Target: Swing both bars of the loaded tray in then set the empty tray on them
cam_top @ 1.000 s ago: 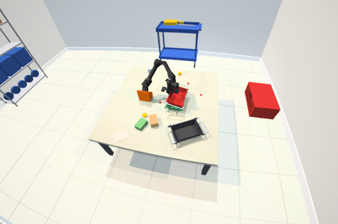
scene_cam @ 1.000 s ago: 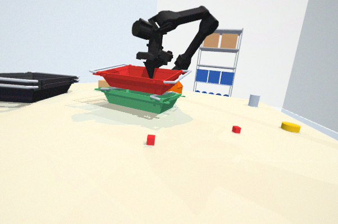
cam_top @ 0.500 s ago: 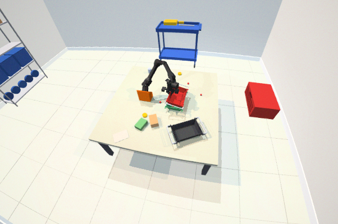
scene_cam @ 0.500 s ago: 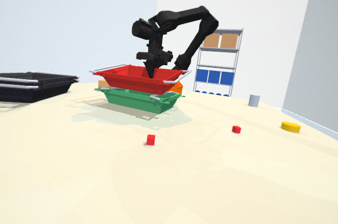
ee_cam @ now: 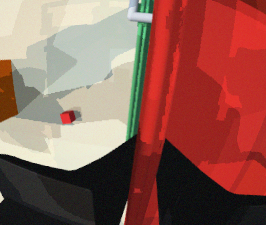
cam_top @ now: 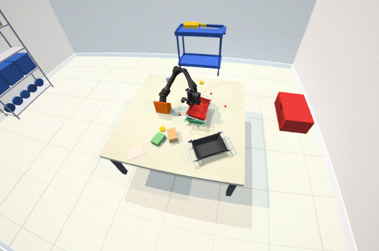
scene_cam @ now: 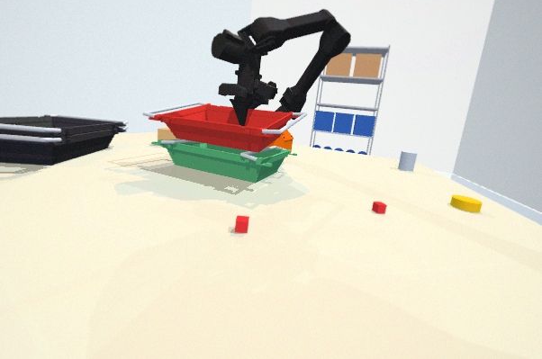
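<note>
My gripper tip is 8 cm short of the red tray and 2 cm below it. Also, from my gripper tip: peach block (10 cm behind, 32 cm to the right, 8 cm below); then green block (22 cm behind, 39 cm to the right, 9 cm below); then pale card (37 cm behind, 57 cm to the right, 10 cm below).
</note>
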